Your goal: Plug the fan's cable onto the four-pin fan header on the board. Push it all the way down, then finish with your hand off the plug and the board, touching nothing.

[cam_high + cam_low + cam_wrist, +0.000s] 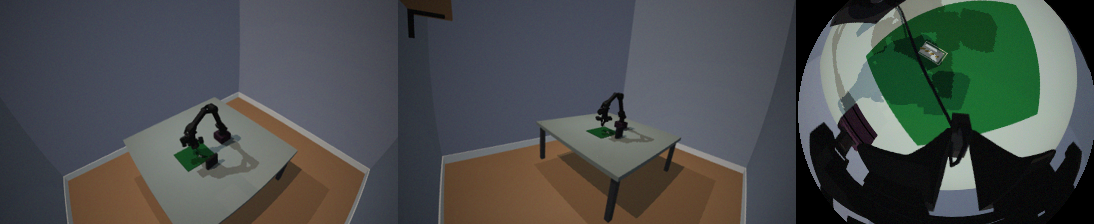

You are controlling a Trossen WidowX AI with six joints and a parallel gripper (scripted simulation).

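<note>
The green board lies 20 mm ahead of my gripper tip, 40 mm to the left of it and 90 mm below it. The rest, counted from my gripper tip: black square fan 30 mm behind, 220 mm to the left, 20 mm below; then dark plug 10 mm to the right.
</note>
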